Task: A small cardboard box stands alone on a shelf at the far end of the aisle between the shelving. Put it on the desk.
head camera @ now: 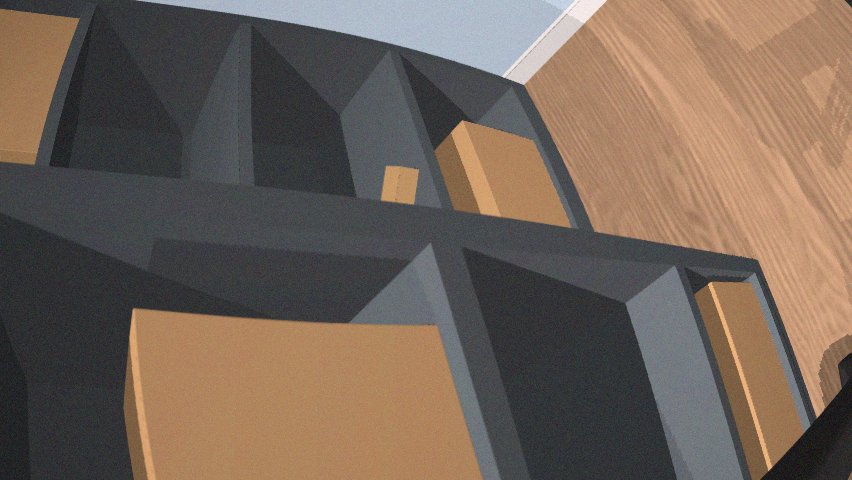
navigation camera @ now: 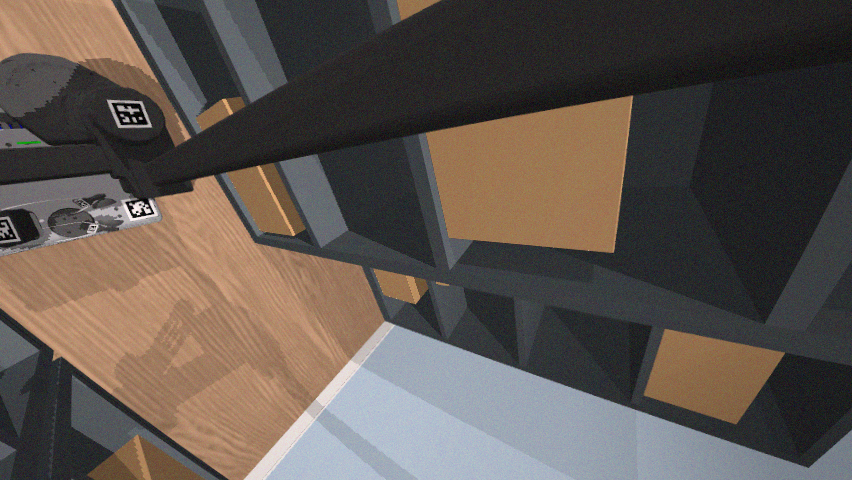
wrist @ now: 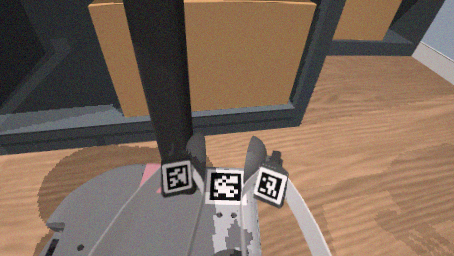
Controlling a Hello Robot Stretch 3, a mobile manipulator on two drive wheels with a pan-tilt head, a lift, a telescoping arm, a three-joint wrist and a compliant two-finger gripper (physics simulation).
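Places are measured from the robot's base along level axes (x ahead, y left, z up), in centimetres.
Pixels of known places: gripper, fingertip midpoint: [navigation camera: 117, 211]; robot's base, link origin: [navigation camera: 72, 219].
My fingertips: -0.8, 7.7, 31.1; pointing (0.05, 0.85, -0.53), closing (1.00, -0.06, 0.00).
For each thing: its top centre in the pictures, then the offset to it from my fingertips, as dx, dy, dz.
- small cardboard box, top centre: [head camera: 390, 186] +60.4, +98.1, +27.3
- larger box, top centre: [head camera: 455, 220] [navigation camera: 419, 261] +57.8, +105.9, +3.5
A small cardboard box [head camera: 399, 184] stands in an upper right compartment of the far shelving in the head camera view. It is beside a divider, with a larger box in the compartment to its right, and its lower edge is hidden by the nearer shelving. In the navigation view a sliver of the small box [navigation camera: 442, 283] shows over the near shelf edge. My gripper [wrist: 226, 151] is open and empty in the wrist view, its fingertips apart above the robot's base, well away from the small box. The desk does not show in these views.
The larger box [head camera: 512, 172] [navigation camera: 398, 286] stands at the far shelving's end. Near shelving [head camera: 444, 223] [navigation camera: 536, 298] holds big boxes [head camera: 298, 393] [navigation camera: 536, 178]. In the wrist view a large box [wrist: 245, 60] stands low beside the base. More shelving [navigation camera: 44, 387] lines the aisle's other side.
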